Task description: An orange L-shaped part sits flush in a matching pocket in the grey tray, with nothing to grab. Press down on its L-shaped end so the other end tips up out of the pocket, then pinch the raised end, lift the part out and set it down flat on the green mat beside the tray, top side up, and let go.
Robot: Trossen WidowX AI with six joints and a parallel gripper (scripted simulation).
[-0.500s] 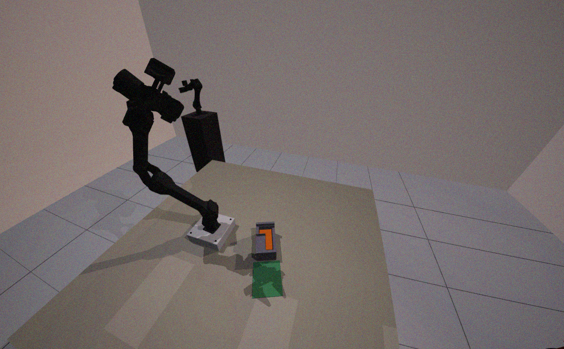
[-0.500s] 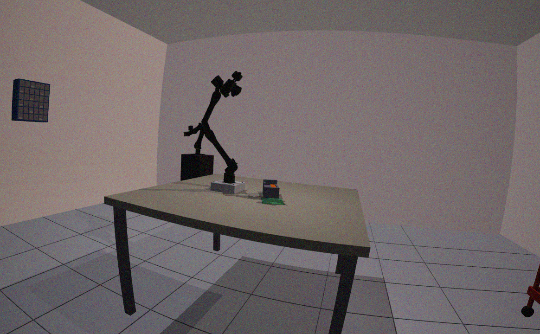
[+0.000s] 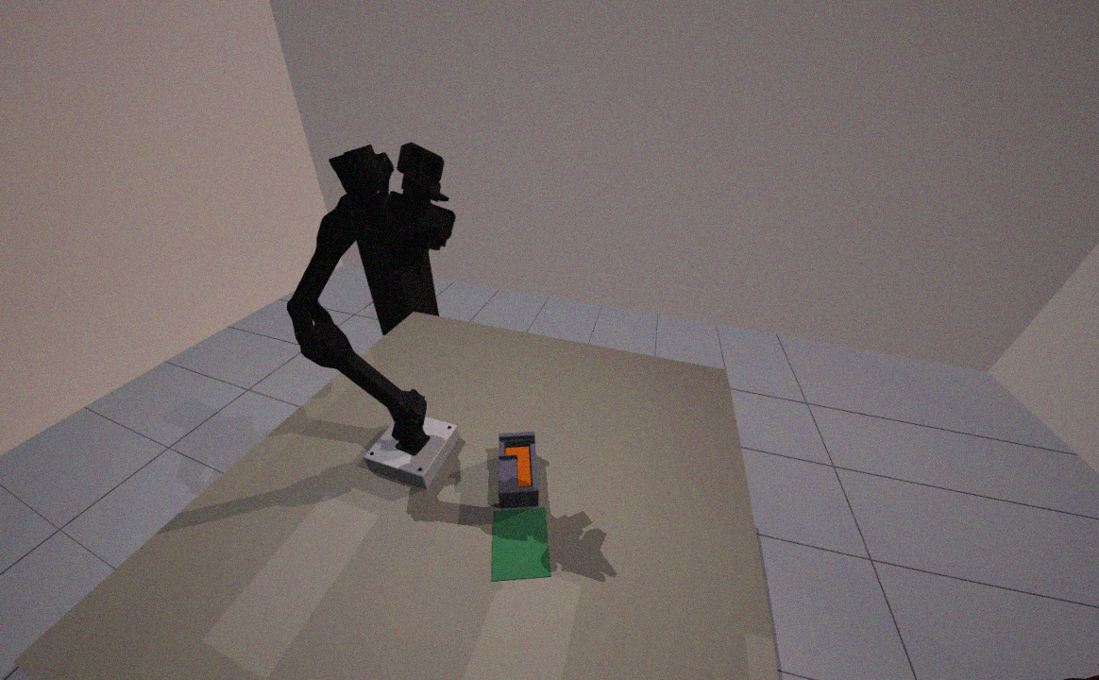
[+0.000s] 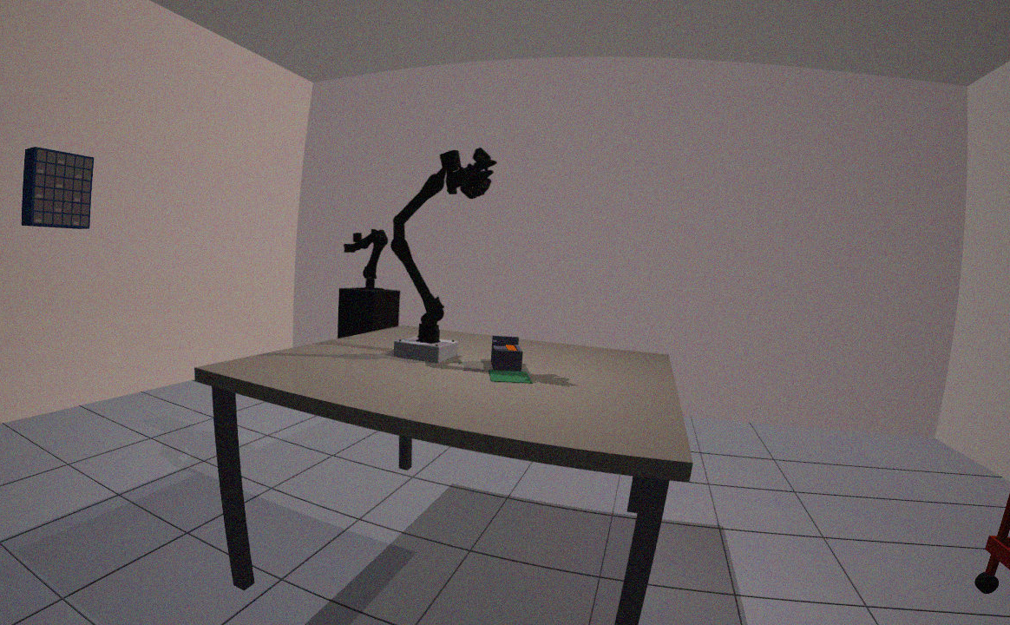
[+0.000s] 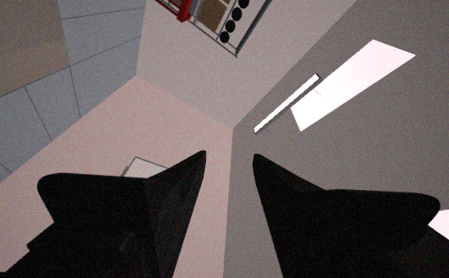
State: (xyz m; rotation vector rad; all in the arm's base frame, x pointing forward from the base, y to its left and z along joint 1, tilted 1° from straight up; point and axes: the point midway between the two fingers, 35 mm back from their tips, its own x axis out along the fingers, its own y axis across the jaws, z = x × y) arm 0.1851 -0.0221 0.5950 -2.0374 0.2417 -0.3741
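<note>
My gripper tip is 610 mm above the orange L-shaped part, 70 mm to the right of it and 60 mm short of it. The rest, counted from my gripper tip: green mat: 670 mm below, 130 mm ahead, 80 mm to the right.
</note>
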